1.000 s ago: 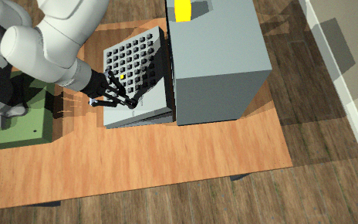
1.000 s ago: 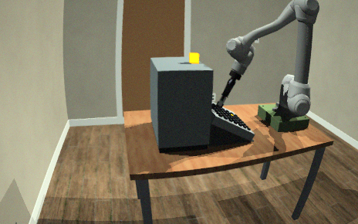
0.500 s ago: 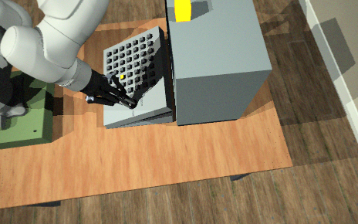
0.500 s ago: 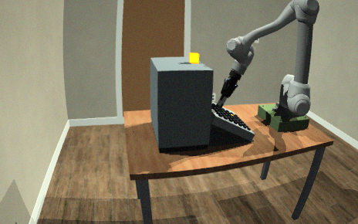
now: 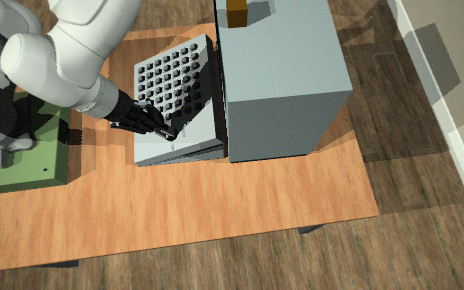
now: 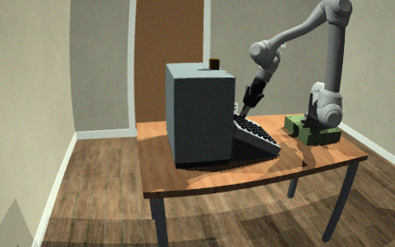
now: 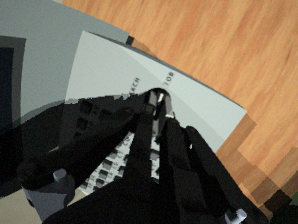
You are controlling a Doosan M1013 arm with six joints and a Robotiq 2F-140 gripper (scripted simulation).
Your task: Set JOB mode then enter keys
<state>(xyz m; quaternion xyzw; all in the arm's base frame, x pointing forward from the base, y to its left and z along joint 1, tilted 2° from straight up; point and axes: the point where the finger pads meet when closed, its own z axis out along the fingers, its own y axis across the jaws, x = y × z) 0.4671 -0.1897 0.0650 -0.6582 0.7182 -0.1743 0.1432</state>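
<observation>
Now: the black selector knob 20 mm below my hand, 10 mm to the right of it and 10 mm ahead of it. The rest, counted from my hand: grey sloped keypad 100 mm to the left, 70 mm below, 60 mm ahead.
</observation>
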